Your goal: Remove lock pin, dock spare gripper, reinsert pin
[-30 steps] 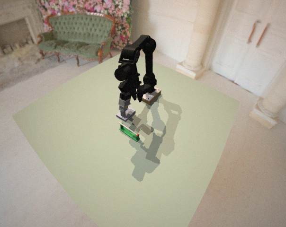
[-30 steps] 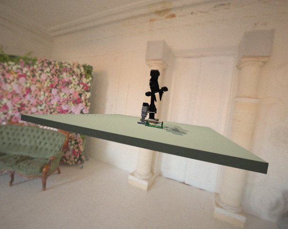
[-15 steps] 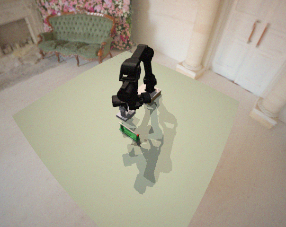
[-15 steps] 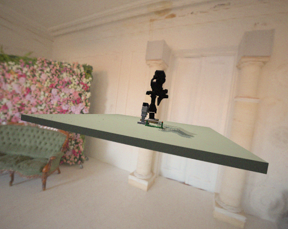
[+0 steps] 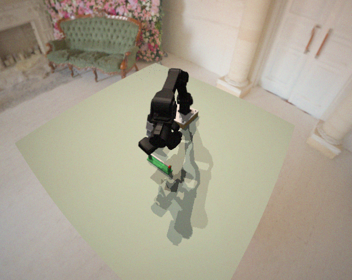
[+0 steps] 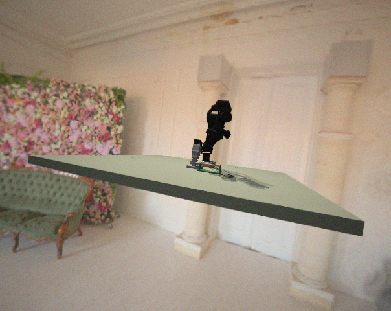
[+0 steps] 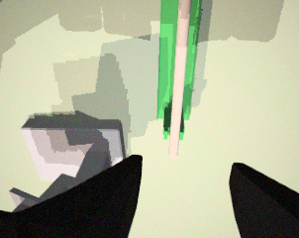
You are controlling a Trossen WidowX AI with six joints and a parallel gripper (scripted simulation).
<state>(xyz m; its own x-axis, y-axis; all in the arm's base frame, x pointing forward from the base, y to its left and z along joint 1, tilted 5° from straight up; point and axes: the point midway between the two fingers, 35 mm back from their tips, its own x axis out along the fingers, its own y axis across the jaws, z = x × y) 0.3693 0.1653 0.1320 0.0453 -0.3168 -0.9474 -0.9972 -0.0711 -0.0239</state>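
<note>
Right now my gripper tip is 1 cm to the right of the green rack and 11 cm above it. From my gripper tip the other things lie so: grey mount: 9 cm behind, 12 cm to the right, 9 cm below; then spare gripper: 9 cm behind, 12 cm to the right, 1 cm below.
</note>
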